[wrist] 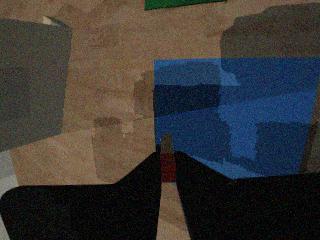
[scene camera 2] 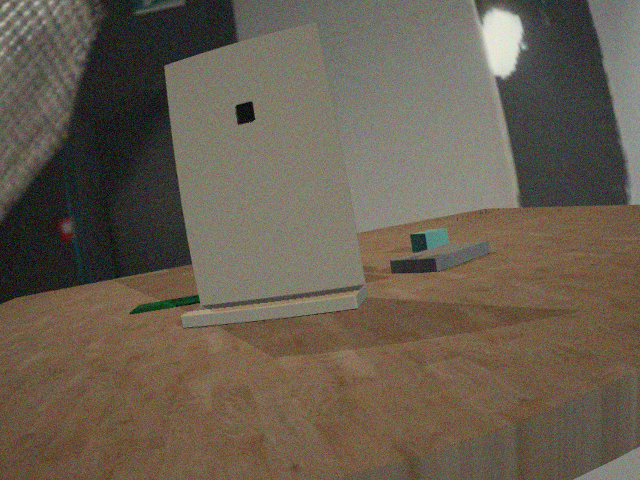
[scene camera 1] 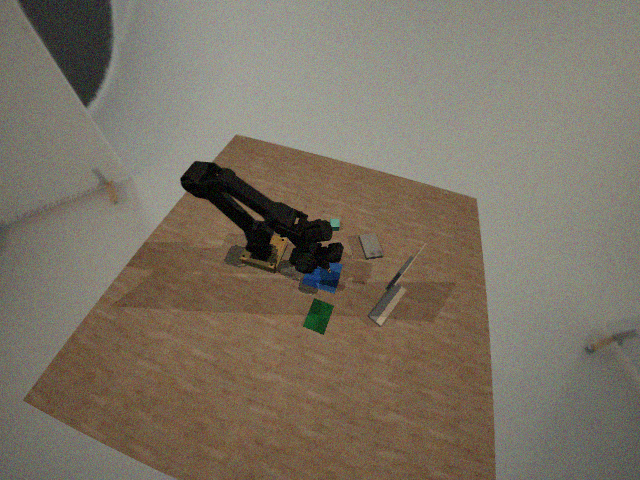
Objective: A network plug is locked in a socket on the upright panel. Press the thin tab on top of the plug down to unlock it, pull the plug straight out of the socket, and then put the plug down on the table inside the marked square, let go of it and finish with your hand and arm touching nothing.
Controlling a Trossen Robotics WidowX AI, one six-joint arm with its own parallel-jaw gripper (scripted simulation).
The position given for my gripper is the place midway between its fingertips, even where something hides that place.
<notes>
I see my gripper (scene camera 1: 327, 268), a flat grey slab (scene camera 2: 442, 257) and a blue square (wrist: 243, 117).
My gripper shows as well in the wrist view (wrist: 167, 158). The wrist view misses the flat grey slab, which is hidden by my gripper.
</notes>
